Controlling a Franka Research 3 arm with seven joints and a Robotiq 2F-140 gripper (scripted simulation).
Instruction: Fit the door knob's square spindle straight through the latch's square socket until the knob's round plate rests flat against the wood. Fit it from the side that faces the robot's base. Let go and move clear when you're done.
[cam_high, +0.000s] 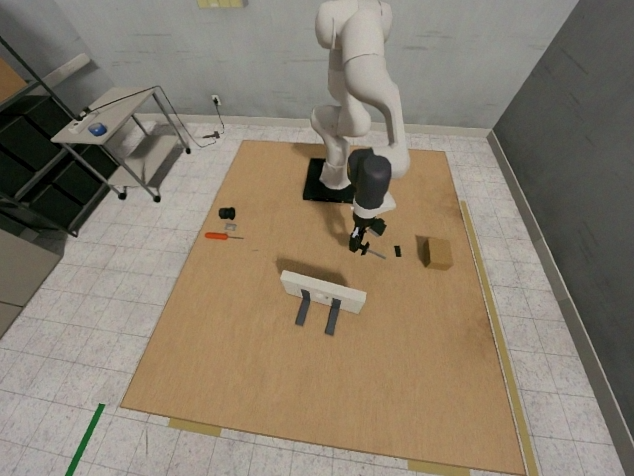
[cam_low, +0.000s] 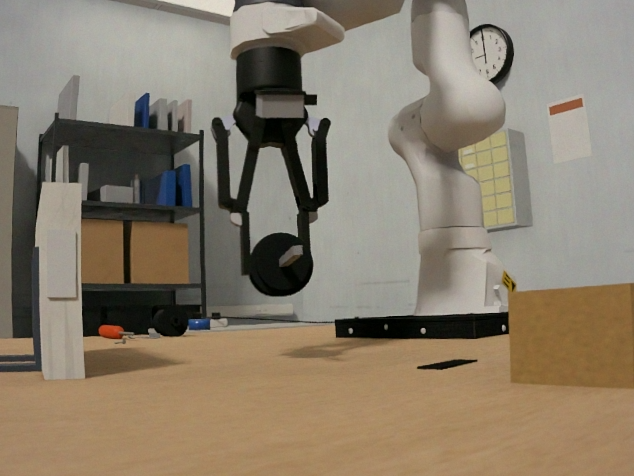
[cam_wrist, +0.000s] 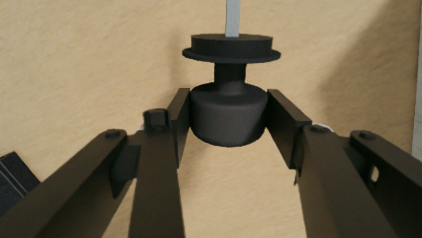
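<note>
Right now the white wood block is 220 mm ahead of my hand, 120 mm to the right of it and 30 mm below it. Also, from my hand: black flat plate: 40 mm behind, 200 mm to the left, 120 mm below; then orange screwdriver: 20 mm behind, 610 mm to the right, 110 mm below; then cardboard box: 30 mm behind, 360 mm to the left, 90 mm below.
</note>
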